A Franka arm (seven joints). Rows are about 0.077 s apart.
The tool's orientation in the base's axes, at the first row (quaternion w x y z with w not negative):
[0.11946 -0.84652 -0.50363 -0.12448]
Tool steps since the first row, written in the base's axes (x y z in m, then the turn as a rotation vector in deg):
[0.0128 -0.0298 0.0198 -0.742 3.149 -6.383]
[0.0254 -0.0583 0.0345 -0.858 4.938 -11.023]
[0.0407 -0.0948 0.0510 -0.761 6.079 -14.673]
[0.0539 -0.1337 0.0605 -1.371 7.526 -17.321]
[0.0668 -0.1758 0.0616 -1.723 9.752 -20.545]
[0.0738 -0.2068 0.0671 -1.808 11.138 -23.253]
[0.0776 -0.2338 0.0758 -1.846 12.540 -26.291]
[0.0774 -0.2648 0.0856 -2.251 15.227 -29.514]
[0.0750 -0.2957 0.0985 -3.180 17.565 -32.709]
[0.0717 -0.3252 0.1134 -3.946 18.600 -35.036]
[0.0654 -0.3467 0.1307 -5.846 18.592 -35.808]
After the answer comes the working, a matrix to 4 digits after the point.
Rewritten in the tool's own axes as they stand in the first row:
[-0.0121 0.0236 -0.0272 0.136 -1.626 6.968]
[-0.0248 0.0468 -0.0493 0.018 -2.202 11.907]
[-0.0423 0.0760 -0.0753 -0.207 -2.365 15.722]
[-0.0651 0.1050 -0.0958 -0.174 -3.372 18.632]
[-0.0934 0.1358 -0.1095 0.428 -4.468 22.361]
[-0.1139 0.1560 -0.1242 0.632 -4.978 25.354]
[-0.1315 0.1712 -0.1409 0.763 -5.429 28.667]
[-0.1538 0.1846 -0.1603 1.720 -6.786 32.542]
[-0.1761 0.1959 -0.1827 2.157 -8.445 36.229]
[-0.1970 0.2055 -0.2067 1.885 -9.423 38.687]
[-0.2118 0.2086 -0.2306 0.745 -11.036 39.239]

The tool's axes in the first row as the columns of a matrix, in the base's axes (rounded; the answer above uses it unrounded):
[0.4617 0.8824 0.0904]
[0.8229 -0.4642 0.3276]
[0.3311 -0.0769 -0.9405]

